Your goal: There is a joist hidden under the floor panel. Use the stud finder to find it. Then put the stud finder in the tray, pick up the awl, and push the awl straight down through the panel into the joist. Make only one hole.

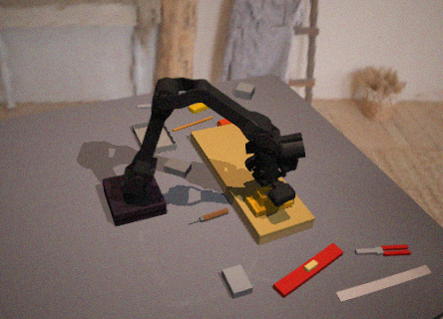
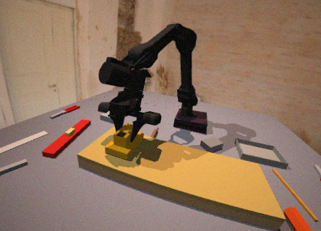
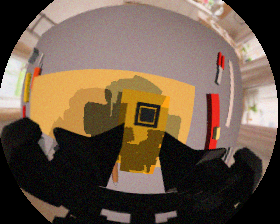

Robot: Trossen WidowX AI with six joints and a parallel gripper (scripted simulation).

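My gripper tip is 420 mm to the right of the grey tray, 300 mm past it and 50 mm above it. Round my gripper tip: yellow stud finder: 20 mm above, 10 mm ahead; awl: 190 mm behind, 60 mm below, 10 mm to the left; red level: 230 mm to the right, 50 mm below, 40 mm ahead.
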